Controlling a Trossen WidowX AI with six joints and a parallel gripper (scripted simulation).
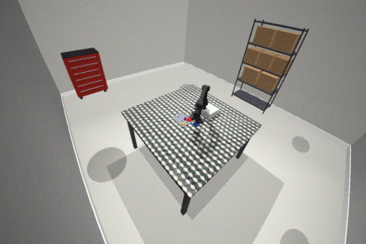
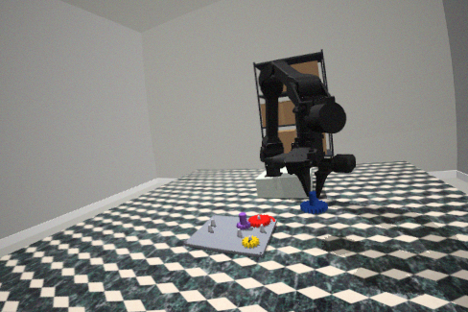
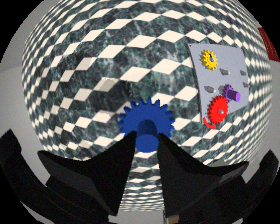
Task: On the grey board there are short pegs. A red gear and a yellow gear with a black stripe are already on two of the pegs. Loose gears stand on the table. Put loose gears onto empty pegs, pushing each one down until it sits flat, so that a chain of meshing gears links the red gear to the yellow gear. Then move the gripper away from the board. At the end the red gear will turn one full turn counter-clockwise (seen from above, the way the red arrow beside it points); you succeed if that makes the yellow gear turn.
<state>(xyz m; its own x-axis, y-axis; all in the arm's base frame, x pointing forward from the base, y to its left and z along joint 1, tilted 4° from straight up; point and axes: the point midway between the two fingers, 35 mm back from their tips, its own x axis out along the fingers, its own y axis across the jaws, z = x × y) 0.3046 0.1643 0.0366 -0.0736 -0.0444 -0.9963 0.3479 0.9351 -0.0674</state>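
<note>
Now: the yellow gear 60 mm ahead of my gripper tip, 150 mm to the right of it and 90 mm below it. From my gripper tip the other things lie so: red gear: 50 mm behind, 160 mm to the right, 90 mm below; then small purple gear: 10 mm behind, 190 mm to the right, 80 mm below; then blue gear: 10 mm below.
</note>
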